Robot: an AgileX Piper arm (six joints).
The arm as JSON. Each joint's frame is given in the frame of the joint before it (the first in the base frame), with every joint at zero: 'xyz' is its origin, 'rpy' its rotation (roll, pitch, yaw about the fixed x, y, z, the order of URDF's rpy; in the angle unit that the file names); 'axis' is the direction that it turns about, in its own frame. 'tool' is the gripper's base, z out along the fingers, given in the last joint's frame.
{
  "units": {
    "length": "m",
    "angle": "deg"
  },
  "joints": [
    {
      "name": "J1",
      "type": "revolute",
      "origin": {
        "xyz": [
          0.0,
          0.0,
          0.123
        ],
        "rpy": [
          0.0,
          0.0,
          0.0
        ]
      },
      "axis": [
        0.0,
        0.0,
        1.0
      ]
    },
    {
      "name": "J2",
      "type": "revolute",
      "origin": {
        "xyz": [
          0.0,
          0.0,
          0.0
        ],
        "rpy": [
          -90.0,
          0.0,
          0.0
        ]
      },
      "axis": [
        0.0,
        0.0,
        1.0
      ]
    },
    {
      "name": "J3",
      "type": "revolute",
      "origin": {
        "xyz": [
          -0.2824,
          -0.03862,
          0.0
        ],
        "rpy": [
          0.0,
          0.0,
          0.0
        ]
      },
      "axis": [
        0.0,
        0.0,
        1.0
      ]
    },
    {
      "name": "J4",
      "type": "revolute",
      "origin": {
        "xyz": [
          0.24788,
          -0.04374,
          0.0
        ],
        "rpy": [
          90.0,
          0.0,
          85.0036
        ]
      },
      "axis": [
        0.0,
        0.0,
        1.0
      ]
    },
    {
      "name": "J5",
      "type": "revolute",
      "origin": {
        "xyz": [
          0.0,
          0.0,
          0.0
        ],
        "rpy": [
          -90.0,
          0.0,
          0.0
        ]
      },
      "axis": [
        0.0,
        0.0,
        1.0
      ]
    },
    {
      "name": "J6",
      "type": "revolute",
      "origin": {
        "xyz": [
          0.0,
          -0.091,
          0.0
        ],
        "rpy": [
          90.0,
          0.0,
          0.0
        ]
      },
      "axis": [
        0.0,
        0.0,
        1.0
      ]
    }
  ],
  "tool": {
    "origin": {
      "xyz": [
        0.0,
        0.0,
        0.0
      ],
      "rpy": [
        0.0,
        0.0,
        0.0
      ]
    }
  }
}
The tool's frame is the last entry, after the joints.
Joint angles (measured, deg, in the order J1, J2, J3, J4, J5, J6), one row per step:
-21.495 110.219 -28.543 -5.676 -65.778 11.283
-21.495 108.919 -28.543 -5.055 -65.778 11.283
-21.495 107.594 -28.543 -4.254 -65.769 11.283
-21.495 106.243 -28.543 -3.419 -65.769 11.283
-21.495 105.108 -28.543 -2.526 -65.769 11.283
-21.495 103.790 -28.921 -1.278 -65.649 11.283
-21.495 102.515 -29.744 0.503 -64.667 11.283
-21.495 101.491 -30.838 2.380 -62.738 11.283
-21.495 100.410 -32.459 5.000 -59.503 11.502
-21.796 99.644 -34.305 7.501 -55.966 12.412
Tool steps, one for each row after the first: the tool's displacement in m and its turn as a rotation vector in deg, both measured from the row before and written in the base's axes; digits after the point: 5 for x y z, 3 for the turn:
-0.00023 -0.00087 0.00687 -0.337 -1.265 -0.603
-0.00047 -0.00106 0.00700 -0.286 -1.302 -0.773
-0.00065 -0.00104 0.00714 -0.273 -1.345 -0.800
-0.00077 -0.00108 0.00600 -0.161 -1.156 -0.850
0.00027 -0.00205 0.00806 -0.198 -1.616 -1.179
0.00136 -0.00330 0.00811 0.184 -1.272 -1.663
0.00215 -0.00368 0.00641 0.662 -0.464 -1.705
0.00325 -0.00502 0.00684 1.623 -0.086 -2.282
0.00340 -0.00638 0.00583 2.562 -0.133 -2.382

